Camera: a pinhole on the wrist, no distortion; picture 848 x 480 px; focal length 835.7 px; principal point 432.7 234.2 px. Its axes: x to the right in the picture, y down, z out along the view. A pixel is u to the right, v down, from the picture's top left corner.
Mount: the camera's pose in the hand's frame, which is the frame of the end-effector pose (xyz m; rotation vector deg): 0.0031 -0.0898 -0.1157 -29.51 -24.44 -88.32
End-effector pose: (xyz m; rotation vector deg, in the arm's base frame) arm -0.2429 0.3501 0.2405 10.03 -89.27 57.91
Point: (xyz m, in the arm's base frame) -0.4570 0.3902 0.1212
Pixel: 158 114
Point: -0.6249 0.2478 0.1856
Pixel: 462 205
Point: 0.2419 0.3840 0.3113
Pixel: behind the camera
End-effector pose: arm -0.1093 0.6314 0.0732 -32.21 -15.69 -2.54
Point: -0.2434 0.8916 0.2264
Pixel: 534 33
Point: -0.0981 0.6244 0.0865
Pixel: 451 249
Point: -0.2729 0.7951 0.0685
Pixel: outside the picture
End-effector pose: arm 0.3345 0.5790 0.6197 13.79 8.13 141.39
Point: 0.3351 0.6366 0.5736
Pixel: 542 445
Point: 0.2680 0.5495 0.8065
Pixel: 454 322
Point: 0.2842 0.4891 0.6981
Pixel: 217 155
